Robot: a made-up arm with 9 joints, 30 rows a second.
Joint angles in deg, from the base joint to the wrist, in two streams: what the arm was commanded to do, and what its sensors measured. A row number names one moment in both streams.
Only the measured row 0 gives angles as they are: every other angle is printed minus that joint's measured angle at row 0.
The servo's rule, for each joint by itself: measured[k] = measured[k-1] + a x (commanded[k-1-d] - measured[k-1]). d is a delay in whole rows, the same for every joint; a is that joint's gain. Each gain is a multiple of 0.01, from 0.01 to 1. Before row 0 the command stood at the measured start. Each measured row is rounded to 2 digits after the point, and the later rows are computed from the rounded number. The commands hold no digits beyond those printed.
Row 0, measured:
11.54 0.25 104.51 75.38 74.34 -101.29 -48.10 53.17 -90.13
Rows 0 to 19, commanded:
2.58 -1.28 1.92 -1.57 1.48 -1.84 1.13 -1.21 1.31
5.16 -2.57 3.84 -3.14 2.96 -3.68 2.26 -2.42 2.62
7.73 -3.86 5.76 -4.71 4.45 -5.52 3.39 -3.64 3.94
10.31 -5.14 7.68 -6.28 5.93 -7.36 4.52 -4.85 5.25
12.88 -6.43 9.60 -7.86 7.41 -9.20 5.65 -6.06 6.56
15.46 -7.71 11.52 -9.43 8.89 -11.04 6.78 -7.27 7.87
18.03 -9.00 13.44 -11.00 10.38 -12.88 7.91 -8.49 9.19
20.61 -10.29 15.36 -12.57 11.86 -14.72 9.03 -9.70 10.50
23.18 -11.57 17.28 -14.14 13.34 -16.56 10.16 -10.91 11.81
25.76 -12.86 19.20 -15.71 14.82 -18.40 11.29 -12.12 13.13
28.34 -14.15 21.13 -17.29 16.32 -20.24 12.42 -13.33 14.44
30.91 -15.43 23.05 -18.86 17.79 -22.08 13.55 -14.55 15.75
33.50 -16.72 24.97 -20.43 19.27 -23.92 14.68 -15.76 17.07
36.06 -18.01 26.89 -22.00 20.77 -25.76 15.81 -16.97 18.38
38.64 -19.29 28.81 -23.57 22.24 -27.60 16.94 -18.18 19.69
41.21 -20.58 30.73 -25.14 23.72 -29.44 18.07 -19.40 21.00
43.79 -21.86 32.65 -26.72 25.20 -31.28 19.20 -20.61 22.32
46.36 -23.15 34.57 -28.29 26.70 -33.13 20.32 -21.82 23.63
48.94 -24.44 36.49 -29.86 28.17 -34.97 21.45 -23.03 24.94
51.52 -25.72 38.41 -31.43 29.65 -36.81 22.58 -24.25 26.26
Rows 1 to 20, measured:
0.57 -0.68 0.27 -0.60 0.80 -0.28 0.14 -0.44 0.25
1.58 -1.68 0.77 -1.57 1.97 -0.79 0.39 -1.15 0.70
2.93 -2.84 1.47 -2.76 3.31 -1.50 0.75 -2.05 1.32
4.55 -4.06 2.34 -4.10 4.72 -2.38 1.20 -3.06 2.07
6.38 -5.32 3.36 -5.53 6.17 -3.40 1.73 -4.14 2.92
8.38 -6.59 4.50 -7.01 7.64 -4.55 2.34 -5.27 3.86
10.50 -7.87 5.75 -8.53 9.12 -5.80 3.01 -6.43 4.87
12.72 -9.15 7.10 -10.07 10.60 -7.14 3.73 -7.61 5.94
15.02 -10.43 8.53 -11.62 12.08 -8.55 4.50 -8.80 7.06
17.38 -11.72 10.02 -13.17 13.56 -10.03 5.31 -10.00 8.21
19.79 -13.01 11.58 -14.74 15.05 -11.56 6.16 -11.20 9.39
22.24 -14.29 13.19 -16.31 16.53 -13.14 7.05 -12.41 10.60
24.72 -15.58 14.84 -17.88 18.01 -14.76 7.97 -13.62 11.83
27.21 -16.87 16.53 -19.45 19.50 -16.41 8.91 -14.83 13.07
29.72 -18.15 18.25 -21.02 20.98 -18.09 9.87 -16.04 14.33
32.25 -19.44 20.00 -22.59 22.46 -19.79 10.85 -17.25 15.60
34.79 -20.72 21.77 -24.16 23.94 -21.51 11.85 -18.46 16.88
37.34 -22.01 23.56 -25.73 25.43 -23.25 12.87 -19.67 18.16
39.89 -23.30 25.37 -27.30 26.91 -25.01 13.90 -20.88 19.45
42.45 -24.58 27.20 -28.87 28.39 -26.78 14.94 -22.09 20.74
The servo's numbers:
d 0
a 0.22 0.53 0.14 0.38 0.54 0.15 0.12 0.36 0.19

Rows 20 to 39, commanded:
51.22 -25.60 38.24 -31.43 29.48 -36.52 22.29 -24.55 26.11
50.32 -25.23 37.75 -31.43 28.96 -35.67 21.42 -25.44 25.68
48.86 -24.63 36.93 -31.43 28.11 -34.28 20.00 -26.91 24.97
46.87 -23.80 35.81 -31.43 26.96 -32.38 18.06 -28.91 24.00
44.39 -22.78 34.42 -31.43 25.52 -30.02 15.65 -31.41 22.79
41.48 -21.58 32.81 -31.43 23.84 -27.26 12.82 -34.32 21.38
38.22 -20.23 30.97 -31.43 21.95 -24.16 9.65 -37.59 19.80
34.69 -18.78 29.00 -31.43 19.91 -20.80 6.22 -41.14 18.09
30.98 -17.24 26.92 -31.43 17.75 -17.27 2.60 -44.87 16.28
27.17 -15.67 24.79 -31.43 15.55 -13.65 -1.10 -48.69 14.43
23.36 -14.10 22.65 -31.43 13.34 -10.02 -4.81 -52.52 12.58
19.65 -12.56 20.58 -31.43 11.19 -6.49 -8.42 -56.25 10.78
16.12 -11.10 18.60 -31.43 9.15 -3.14 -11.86 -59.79 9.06
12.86 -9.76 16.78 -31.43 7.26 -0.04 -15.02 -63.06 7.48
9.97 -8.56 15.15 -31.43 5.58 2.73 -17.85 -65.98 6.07
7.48 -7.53 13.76 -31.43 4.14 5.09 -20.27 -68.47 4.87
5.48 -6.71 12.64 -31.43 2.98 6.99 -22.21 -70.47 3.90
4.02 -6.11 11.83 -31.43 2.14 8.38 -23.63 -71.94 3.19
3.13 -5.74 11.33 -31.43 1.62 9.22 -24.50 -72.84 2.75
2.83 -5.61 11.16 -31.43 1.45 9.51 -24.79 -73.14 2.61
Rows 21 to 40, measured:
44.38 -25.12 28.75 -29.84 28.98 -28.24 15.82 -22.98 21.76
45.69 -25.18 30.01 -30.44 28.97 -29.35 16.49 -23.87 22.50
46.39 -24.89 30.98 -30.82 28.51 -30.09 16.91 -24.96 22.97
46.50 -24.31 31.66 -31.05 27.67 -30.43 17.05 -26.38 23.17
46.04 -23.50 32.05 -31.19 26.51 -30.37 16.88 -28.19 23.10
45.04 -22.48 32.16 -31.28 25.07 -29.90 16.39 -30.40 22.77
43.54 -21.29 31.99 -31.34 23.39 -29.04 15.58 -32.99 22.21
41.59 -19.96 31.57 -31.37 21.51 -27.80 14.46 -35.92 21.43
39.26 -18.52 30.92 -31.39 19.48 -26.22 13.04 -39.14 20.45
36.60 -17.01 30.06 -31.41 17.36 -24.33 11.34 -42.58 19.31
33.69 -15.47 29.02 -31.42 15.19 -22.18 9.40 -46.16 18.03
30.60 -13.93 27.84 -31.42 13.03 -19.83 7.26 -49.79 16.65
27.41 -12.43 26.55 -31.42 10.93 -17.33 4.97 -53.39 15.21
24.21 -11.01 25.18 -31.42 8.95 -14.74 2.57 -56.87 13.74
21.08 -9.71 23.78 -31.42 7.13 -12.12 0.12 -60.15 12.28
18.09 -8.55 22.38 -31.42 5.52 -9.54 -2.33 -63.15 10.87
15.32 -7.57 21.02 -31.42 4.15 -7.06 -4.72 -65.79 9.55
12.83 -6.80 19.73 -31.42 3.06 -4.74 -6.99 -68.00 8.34
10.70 -6.24 18.55 -31.42 2.28 -2.65 -9.09 -69.74 7.28
8.97 -5.91 17.52 -31.42 1.83 -0.83 -10.97 -70.96 6.39

